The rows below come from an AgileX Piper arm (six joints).
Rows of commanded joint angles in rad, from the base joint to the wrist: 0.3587, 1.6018, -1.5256, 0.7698, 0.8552, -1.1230; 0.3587, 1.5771, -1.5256, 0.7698, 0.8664, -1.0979; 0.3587, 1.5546, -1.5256, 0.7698, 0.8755, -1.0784; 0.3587, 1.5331, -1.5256, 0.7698, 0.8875, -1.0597; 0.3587, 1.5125, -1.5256, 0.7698, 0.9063, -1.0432; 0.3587, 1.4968, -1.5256, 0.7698, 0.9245, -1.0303; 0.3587, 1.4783, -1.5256, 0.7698, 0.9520, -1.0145; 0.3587, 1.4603, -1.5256, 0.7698, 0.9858, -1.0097; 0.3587, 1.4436, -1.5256, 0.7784, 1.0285, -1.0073; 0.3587, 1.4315, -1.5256, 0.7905, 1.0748, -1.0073; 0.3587, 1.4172, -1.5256, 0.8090, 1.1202, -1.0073; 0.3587, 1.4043, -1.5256, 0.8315, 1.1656, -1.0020; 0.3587, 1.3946, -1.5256, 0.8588, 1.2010, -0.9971; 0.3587, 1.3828, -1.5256, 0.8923, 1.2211, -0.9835; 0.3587, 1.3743, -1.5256, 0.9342, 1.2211, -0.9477; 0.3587, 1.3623, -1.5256, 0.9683, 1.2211, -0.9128; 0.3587, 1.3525, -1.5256, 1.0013, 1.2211, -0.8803; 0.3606, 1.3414, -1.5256, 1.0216, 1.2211, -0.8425; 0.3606, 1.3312, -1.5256, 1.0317, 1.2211, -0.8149; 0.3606, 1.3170, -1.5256, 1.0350, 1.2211, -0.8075; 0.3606, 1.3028, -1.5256, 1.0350, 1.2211, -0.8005; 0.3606, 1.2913, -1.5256, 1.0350, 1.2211, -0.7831; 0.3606, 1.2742, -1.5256, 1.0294, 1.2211, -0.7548; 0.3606, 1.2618, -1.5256, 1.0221, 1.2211, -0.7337
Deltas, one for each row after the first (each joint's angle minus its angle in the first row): 0.0000, -0.0247, 0.0000, 0.0000, 0.0112, 0.0251; 0.0000, -0.0472, 0.0000, 0.0000, 0.0203, 0.0446; 0.0000, -0.0687, 0.0000, 0.0000, 0.0323, 0.0633; 0.0000, -0.0893, 0.0000, 0.0000, 0.0511, 0.0798; 0.0000, -0.1050, 0.0000, 0.0000, 0.0693, 0.0927; 0.0000, -0.1235, 0.0000, 0.0000, 0.0968, 0.1085; 0.0000, -0.1415, 0.0000, 0.0000, 0.1306, 0.1133; 0.0000, -0.1582, 0.0000, 0.0086, 0.1733, 0.1157; 0.0000, -0.1703, 0.0000, 0.0207, 0.2196, 0.1157; 0.0000, -0.1846, 0.0000, 0.0392, 0.2650, 0.1157; 0.0000, -0.1975, 0.0000, 0.0617, 0.3104, 0.1210; 0.0000, -0.2072, 0.0000, 0.0890, 0.3458, 0.1259; 0.0000, -0.2190, 0.0000, 0.1225, 0.3659, 0.1395; 0.0000, -0.2275, 0.0000, 0.1644, 0.3659, 0.1753; 0.0000, -0.2395, 0.0000, 0.1985, 0.3659, 0.2102; 0.0000, -0.2493, 0.0000, 0.2315, 0.3659, 0.2427; 0.0019, -0.2604, 0.0000, 0.2518, 0.3659, 0.2805; 0.0019, -0.2706, 0.0000, 0.2619, 0.3659, 0.3081; 0.0019, -0.2848, 0.0000, 0.2652, 0.3659, 0.3155; 0.0019, -0.2990, 0.0000, 0.2652, 0.3659, 0.3225; 0.0019, -0.3105, 0.0000, 0.2652, 0.3659, 0.3399; 0.0019, -0.3276, 0.0000, 0.2596, 0.3659, 0.3682; 0.0019, -0.3400, 0.0000, 0.2523, 0.3659, 0.3893
